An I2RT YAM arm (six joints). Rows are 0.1 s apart.
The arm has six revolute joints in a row. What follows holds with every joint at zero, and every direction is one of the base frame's.
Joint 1 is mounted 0.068 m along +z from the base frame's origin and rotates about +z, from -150 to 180 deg.
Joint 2 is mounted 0.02 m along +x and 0.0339 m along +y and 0.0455 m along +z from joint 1 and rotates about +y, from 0 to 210 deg.
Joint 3 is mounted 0.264 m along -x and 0.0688 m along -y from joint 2 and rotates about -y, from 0 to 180 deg.
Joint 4 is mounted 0.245 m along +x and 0.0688 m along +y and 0.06 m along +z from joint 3 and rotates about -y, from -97 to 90 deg.
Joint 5 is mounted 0.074 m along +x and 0.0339 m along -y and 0.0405 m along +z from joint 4 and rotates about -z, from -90 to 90 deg.
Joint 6 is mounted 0.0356 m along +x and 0.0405 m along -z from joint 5 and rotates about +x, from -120 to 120 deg.
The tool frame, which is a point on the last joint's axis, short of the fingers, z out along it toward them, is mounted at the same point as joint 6; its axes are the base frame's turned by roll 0, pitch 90 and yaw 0 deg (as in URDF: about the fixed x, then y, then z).
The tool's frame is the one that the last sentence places.
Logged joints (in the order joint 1, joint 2, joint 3, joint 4, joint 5, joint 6), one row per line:
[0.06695, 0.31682, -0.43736, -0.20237, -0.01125, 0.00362]
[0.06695, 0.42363, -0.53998, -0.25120, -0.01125, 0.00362]
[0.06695, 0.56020, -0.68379, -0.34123, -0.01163, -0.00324]
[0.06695, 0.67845, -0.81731, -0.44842, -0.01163, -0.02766]
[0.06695, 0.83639, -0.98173, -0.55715, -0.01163, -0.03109]
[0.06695, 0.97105, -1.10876, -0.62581, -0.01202, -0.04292]
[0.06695, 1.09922, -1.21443, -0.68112, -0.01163, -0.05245]
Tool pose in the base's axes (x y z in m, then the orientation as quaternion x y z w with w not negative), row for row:
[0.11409, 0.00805, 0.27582, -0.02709, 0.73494, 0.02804, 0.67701]
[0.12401, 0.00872, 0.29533, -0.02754, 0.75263, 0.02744, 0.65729]
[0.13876, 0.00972, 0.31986, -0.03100, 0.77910, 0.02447, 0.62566]
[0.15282, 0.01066, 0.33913, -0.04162, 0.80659, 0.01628, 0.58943]
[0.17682, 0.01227, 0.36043, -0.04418, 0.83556, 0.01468, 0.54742]
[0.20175, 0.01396, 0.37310, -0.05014, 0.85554, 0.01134, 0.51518]
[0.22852, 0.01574, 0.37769, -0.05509, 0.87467, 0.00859, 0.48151]
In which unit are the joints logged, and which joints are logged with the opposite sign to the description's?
The joints are logged in radians. Opposite sign: joint 3.
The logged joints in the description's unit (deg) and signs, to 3 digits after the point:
[3.836, 18.152, 25.059, -11.595, -0.645, 0.207]
[3.836, 24.272, 30.939, -14.393, -0.645, 0.207]
[3.836, 32.097, 39.178, -19.551, -0.666, -0.186]
[3.836, 38.872, 46.828, -25.693, -0.666, -1.585]
[3.836, 47.922, 56.249, -31.922, -0.666, -1.781]
[3.836, 55.637, 63.527, -35.856, -0.689, -2.459]
[3.836, 62.981, 69.582, -39.025, -0.666, -3.005]

